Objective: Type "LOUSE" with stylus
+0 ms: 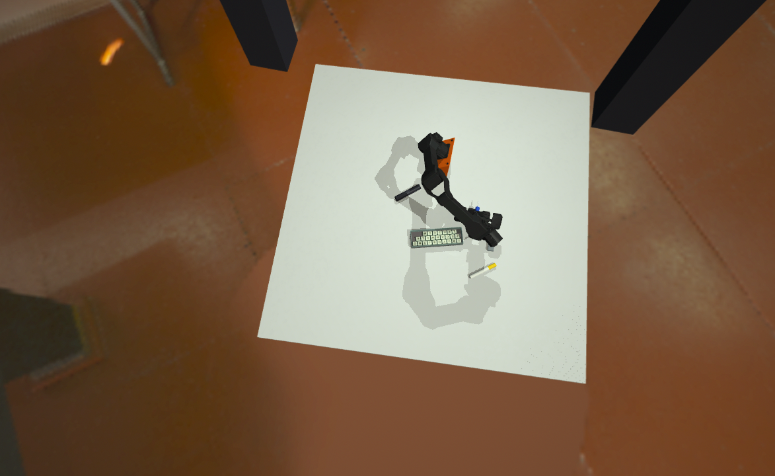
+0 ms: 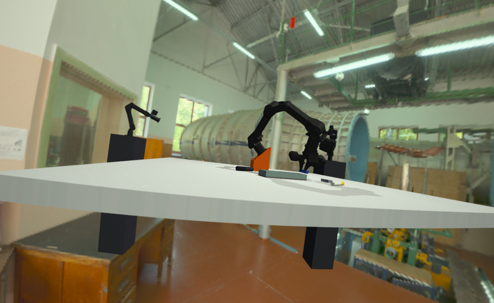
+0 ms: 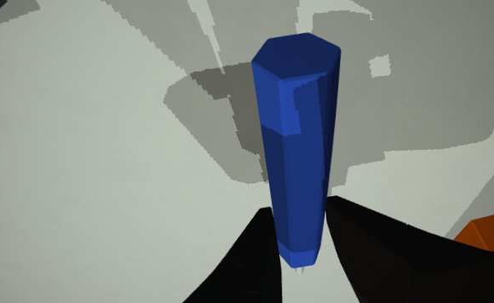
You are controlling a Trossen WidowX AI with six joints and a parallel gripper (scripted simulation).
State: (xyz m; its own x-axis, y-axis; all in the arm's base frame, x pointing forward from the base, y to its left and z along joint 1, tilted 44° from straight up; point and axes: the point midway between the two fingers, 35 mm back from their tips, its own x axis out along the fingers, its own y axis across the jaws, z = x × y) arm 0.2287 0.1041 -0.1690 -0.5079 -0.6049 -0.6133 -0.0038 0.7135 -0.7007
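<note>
Right now the blue stylus is 20 mm behind my gripper tip. From my gripper tip the other things lie so: yellow pen 220 mm ahead, 80 mm to the left, 30 mm below; then black cylinder 300 mm to the right, 40 mm behind, 20 mm below; then grey block 110 mm ahead, 90 mm to the left, 30 mm below.
</note>
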